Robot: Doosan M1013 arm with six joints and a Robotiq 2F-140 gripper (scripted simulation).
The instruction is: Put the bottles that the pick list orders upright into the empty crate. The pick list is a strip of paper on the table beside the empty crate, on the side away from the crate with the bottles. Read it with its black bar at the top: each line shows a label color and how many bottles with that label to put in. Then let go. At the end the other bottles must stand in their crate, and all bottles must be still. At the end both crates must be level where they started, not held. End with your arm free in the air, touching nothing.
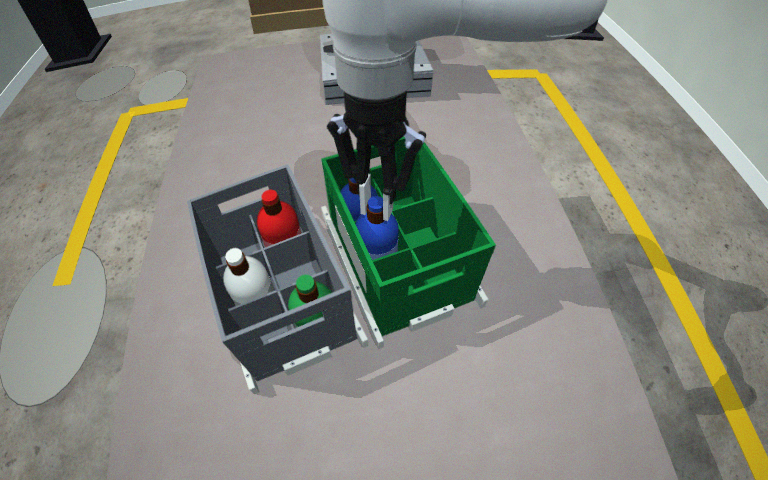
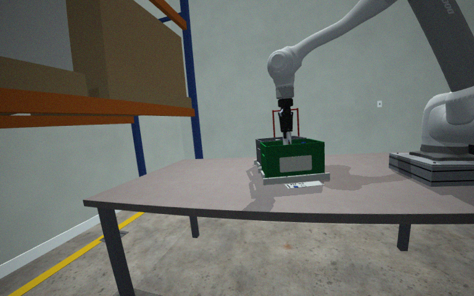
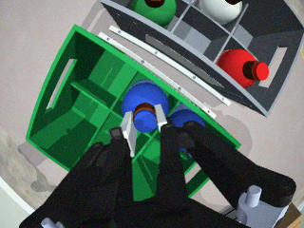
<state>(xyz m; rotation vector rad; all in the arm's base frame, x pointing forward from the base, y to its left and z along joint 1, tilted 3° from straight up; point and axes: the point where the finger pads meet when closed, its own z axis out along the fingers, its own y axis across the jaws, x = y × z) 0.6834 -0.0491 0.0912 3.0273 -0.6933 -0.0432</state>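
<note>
Now: the green crate 110 mm below my hand, 40 mm to the left of it and 10 mm behind it. The rest, counted from my hand: grey crate 180 mm to the right, 110 mm below, 50 mm ahead; green bottle 120 mm to the right, 120 mm ahead, 100 mm below; red-label bottle 170 mm to the right, 100 mm below, 50 mm behind.
</note>
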